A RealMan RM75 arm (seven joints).
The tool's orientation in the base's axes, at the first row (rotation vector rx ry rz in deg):
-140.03, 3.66, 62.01
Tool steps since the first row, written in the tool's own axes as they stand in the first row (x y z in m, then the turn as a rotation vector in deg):
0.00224, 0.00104, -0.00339, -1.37, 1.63, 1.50
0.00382, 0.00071, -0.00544, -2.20, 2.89, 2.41
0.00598, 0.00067, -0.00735, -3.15, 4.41, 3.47
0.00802, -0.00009, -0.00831, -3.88, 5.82, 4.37
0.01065, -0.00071, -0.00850, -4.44, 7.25, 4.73
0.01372, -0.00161, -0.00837, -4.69, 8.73, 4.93
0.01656, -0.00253, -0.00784, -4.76, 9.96, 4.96
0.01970, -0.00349, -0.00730, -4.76, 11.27, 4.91
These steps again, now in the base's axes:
0.00365, -0.00207, -0.00003, -2.34, -1.00, -0.54
0.00622, -0.00244, 0.00017, -3.82, -1.85, -0.98
0.00904, -0.00292, -0.00024, -5.55, -2.88, -1.52
0.01127, -0.00237, -0.00083, -6.99, -3.85, -2.08
0.01336, -0.00152, -0.00234, -7.94, -5.05, -2.45
0.01558, -0.00023, -0.00425, -8.58, -6.32, -2.98
0.01738, 0.00122, -0.00621, -8.93, -7.42, -3.43
0.01938, 0.00275, -0.00838, -9.19, -8.60, -3.92

